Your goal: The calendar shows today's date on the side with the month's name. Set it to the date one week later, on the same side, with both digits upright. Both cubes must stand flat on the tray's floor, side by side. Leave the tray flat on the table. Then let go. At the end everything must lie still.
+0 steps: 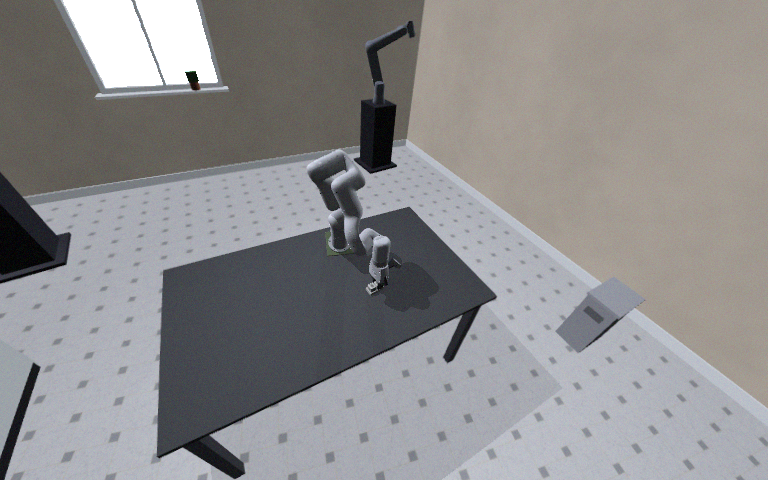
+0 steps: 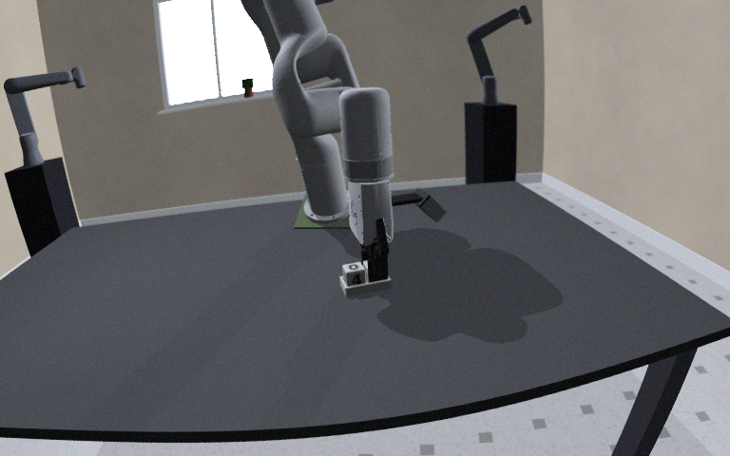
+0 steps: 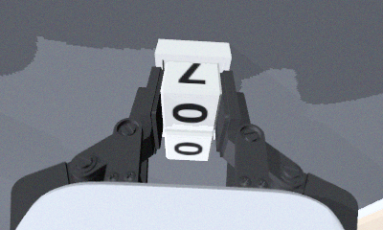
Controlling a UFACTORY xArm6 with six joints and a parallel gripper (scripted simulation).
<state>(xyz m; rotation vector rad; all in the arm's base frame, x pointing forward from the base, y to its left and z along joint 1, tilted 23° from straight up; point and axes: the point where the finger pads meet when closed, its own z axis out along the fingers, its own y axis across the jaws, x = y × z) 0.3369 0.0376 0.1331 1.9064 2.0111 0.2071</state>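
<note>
My hand is 3 cm above the white calendar tray and 2 cm to the left of it.
</note>
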